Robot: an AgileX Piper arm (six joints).
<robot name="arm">
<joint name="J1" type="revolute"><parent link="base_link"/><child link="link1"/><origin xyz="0.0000 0.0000 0.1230" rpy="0.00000 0.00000 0.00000"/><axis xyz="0 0 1"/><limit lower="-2.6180" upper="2.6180"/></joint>
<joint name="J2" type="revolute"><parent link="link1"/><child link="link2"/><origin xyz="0.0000 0.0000 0.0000" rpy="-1.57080 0.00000 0.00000"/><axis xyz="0 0 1"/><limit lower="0.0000" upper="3.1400"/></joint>
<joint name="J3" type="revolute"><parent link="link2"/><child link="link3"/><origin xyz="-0.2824 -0.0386 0.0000" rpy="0.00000 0.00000 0.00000"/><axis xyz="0 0 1"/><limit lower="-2.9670" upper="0.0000"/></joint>
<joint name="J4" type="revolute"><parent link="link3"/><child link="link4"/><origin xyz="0.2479 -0.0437 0.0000" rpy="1.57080 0.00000 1.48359"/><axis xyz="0 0 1"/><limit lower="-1.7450" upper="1.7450"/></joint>
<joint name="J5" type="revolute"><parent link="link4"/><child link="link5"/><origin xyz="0.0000 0.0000 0.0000" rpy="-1.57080 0.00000 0.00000"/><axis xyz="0 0 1"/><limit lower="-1.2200" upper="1.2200"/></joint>
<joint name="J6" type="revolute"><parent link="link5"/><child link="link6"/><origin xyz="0.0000 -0.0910 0.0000" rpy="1.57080 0.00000 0.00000"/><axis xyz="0 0 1"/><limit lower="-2.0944" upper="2.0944"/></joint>
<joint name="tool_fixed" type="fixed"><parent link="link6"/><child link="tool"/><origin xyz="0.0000 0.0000 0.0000" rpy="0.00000 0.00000 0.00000"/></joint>
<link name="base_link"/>
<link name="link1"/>
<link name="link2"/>
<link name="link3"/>
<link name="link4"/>
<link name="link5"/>
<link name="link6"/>
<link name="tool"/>
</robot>
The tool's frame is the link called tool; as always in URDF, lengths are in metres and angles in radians.
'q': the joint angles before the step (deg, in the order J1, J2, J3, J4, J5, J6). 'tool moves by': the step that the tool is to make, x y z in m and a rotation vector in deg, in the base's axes. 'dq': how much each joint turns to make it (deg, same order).
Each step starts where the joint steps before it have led.
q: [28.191, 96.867, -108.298, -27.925, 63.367, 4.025]
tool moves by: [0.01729, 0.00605, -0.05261, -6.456, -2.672, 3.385]
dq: [0.058, 0.325, 12.955, -8.210, -13.018, 3.422]
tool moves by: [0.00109, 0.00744, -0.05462, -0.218, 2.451, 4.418]
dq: [0.064, 0.336, 11.326, -1.323, -10.160, 2.958]
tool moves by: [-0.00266, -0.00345, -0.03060, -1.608, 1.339, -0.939]
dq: [-0.001, 0.407, 6.131, -5.288, -2.824, 6.045]
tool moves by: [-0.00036, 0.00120, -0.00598, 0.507, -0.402, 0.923]
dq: [0.001, 0.057, 1.417, -0.985, -2.162, 1.216]
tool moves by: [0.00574, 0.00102, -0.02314, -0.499, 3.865, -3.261]
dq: [0.000, 3.101, 0.169, 0.064, 2.109, 2.822]
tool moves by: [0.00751, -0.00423, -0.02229, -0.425, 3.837, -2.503]
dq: [-1.100, 3.028, 0.017, 1.555, 0.942, 0.340]
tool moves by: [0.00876, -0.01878, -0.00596, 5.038, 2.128, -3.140]
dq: [-4.040, 0.477, 0.001, 7.176, -2.393, -3.132]
